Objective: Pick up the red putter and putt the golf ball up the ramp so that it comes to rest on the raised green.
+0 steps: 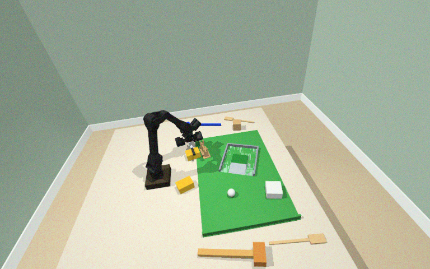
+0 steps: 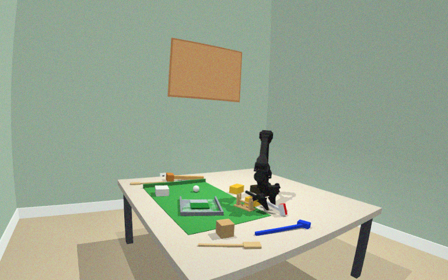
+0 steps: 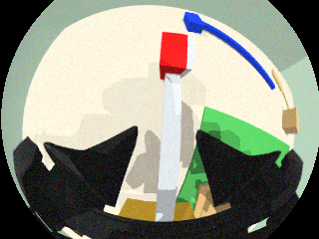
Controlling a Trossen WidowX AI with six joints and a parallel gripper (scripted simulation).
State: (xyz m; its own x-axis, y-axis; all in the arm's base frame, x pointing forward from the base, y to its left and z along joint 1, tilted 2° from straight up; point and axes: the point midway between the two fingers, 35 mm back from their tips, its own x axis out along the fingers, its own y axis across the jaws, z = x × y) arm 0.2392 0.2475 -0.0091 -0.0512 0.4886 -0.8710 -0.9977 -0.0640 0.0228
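Now: gripper tip 40 mm to the left of the red putter, 30 mm below it and 10 mm short of it. Also, from my gripper tip: wooden stand (130 mm to the right, 80 mm ahead, 20 mm above); blue putter (190 mm to the left, 140 mm ahead); wooden cube (390 mm ahead, 50 mm to the left, 10 mm above).
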